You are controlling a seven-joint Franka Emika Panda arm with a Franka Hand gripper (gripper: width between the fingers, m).
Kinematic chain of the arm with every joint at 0, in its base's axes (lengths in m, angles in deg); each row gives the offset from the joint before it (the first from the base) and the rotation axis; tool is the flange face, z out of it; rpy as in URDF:
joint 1: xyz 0 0 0.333 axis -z
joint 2: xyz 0 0 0 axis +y
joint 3: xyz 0 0 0.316 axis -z
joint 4: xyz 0.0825 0 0 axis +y
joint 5: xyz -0.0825 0 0.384 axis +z
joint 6: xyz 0 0 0 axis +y
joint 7: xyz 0.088 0 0 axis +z
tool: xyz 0 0 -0.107 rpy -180 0 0
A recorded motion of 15 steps. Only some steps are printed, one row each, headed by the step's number.
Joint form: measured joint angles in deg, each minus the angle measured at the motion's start. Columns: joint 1, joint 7, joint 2, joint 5, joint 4, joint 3, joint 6.
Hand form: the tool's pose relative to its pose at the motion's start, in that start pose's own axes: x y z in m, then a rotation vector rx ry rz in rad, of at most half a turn. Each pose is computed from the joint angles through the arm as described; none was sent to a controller.
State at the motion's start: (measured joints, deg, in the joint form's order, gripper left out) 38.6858 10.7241 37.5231 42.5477 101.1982 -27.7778 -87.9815
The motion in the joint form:
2: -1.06 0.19 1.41 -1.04 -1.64 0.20 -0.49
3: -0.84 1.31 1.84 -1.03 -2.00 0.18 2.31
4: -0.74 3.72 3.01 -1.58 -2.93 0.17 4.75
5: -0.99 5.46 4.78 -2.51 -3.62 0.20 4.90
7: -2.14 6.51 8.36 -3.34 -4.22 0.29 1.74
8: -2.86 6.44 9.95 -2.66 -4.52 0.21 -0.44
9: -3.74 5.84 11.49 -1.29 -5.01 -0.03 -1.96
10: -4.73 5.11 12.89 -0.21 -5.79 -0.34 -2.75
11: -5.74 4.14 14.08 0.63 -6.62 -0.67 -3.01
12: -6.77 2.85 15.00 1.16 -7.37 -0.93 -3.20
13: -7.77 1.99 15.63 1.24 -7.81 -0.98 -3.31
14: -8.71 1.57 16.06 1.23 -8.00 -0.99 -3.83
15: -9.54 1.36 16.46 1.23 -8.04 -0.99 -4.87
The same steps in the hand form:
2: 0.0093 -0.0005 0.0028 -0.0192 -0.0014 -0.0120
3: 0.0056 0.0005 0.0046 -0.0040 -0.0467 -0.0306
4: 0.0057 0.0043 0.0061 0.0073 -0.0894 -0.0719
5: 0.0128 0.0140 0.0110 0.0085 -0.1079 -0.0942
7: 0.0340 0.0344 0.0280 0.0090 -0.1015 -0.0913
8: 0.0453 0.0401 0.0374 0.0205 -0.0848 -0.0832
9: 0.0558 0.0413 0.0489 0.0435 -0.0774 -0.0697
10: 0.0646 0.0394 0.0607 0.0615 -0.0809 -0.0591
11: 0.0715 0.0358 0.0724 0.0751 -0.0926 -0.0469
12: 0.0771 0.0317 0.0833 0.0805 -0.1049 -0.0302
13: 0.0808 0.0296 0.0935 0.0763 -0.1184 -0.0180
14: 0.0841 0.0283 0.1030 0.0684 -0.1247 -0.0118
15: 0.0879 0.0284 0.1115 0.0599 -0.1220 -0.0071

